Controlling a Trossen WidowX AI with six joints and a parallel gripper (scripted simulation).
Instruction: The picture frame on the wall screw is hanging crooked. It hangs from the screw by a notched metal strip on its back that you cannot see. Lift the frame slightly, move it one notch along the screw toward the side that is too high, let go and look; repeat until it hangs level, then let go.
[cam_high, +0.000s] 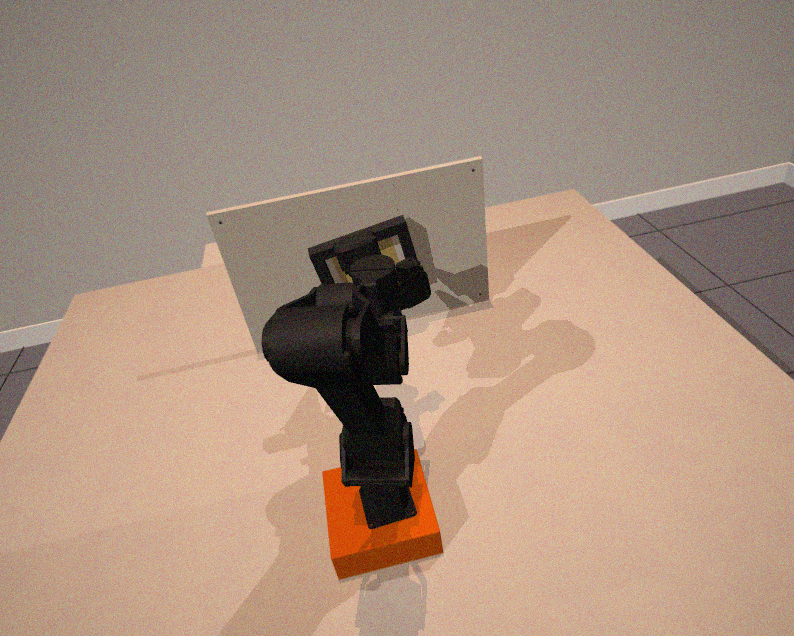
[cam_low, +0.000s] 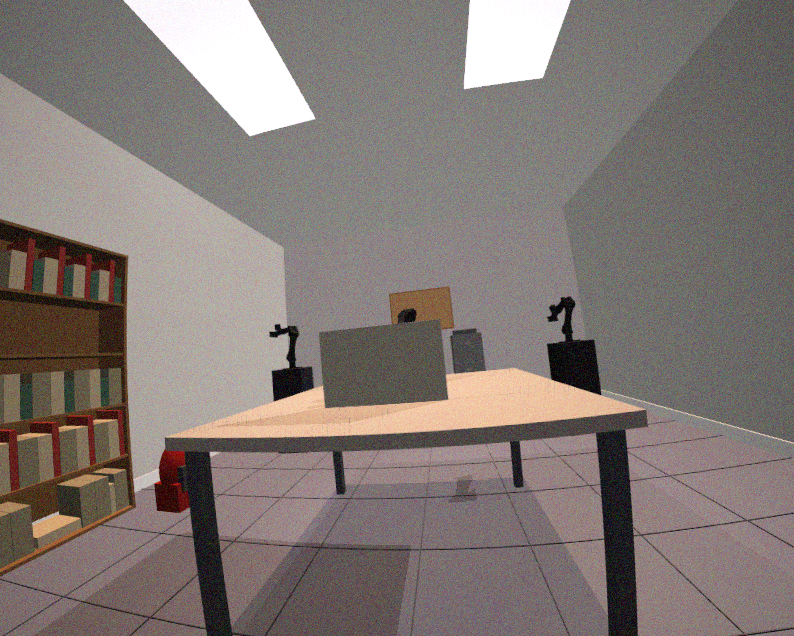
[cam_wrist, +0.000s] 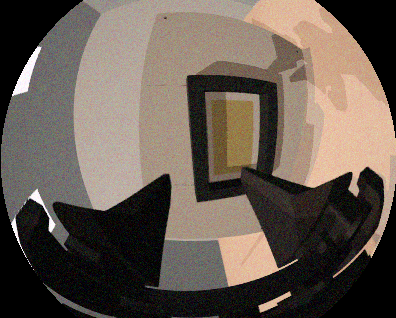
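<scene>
Right now the picture frame is 100 mm ahead of my gripper tip, 20 mm to the right of it and 60 mm below it. The rest, counted from my gripper tip: wall board 110 mm ahead, 10 mm to the right, 60 mm below.
</scene>
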